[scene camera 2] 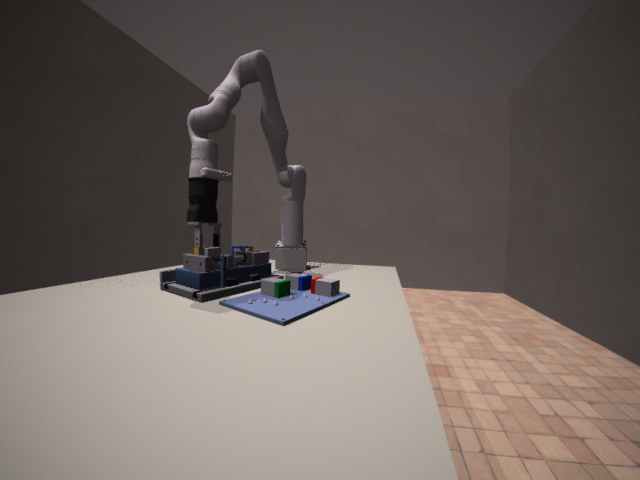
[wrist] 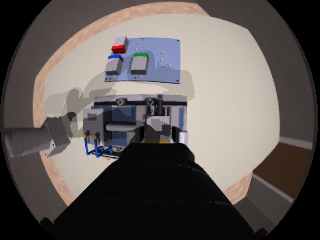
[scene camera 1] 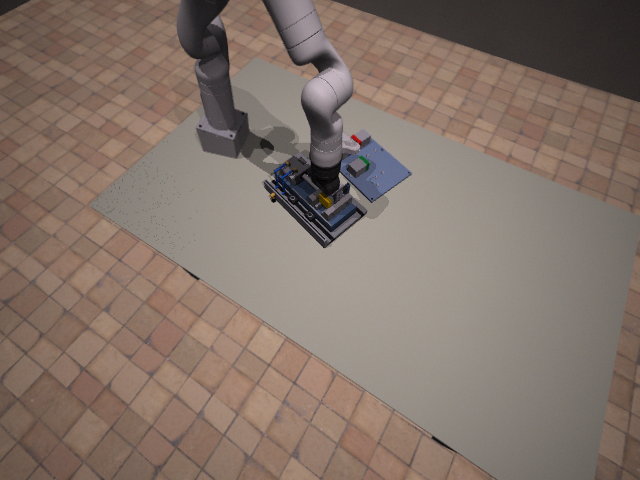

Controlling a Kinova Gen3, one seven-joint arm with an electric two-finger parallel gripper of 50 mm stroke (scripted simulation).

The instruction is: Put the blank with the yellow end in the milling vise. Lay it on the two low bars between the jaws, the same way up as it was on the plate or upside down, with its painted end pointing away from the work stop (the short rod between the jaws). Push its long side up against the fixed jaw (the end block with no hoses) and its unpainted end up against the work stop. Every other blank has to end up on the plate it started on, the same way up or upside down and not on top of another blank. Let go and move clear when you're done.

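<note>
The gripper (scene camera 2: 207,246) (scene camera 1: 331,192) (wrist: 157,132) shares the scene with a blue plate (scene camera 2: 287,311) (scene camera 1: 395,172) (wrist: 153,46). A milling vise (scene camera 2: 191,278) (scene camera 1: 303,187) (wrist: 118,115) is there too.
</note>
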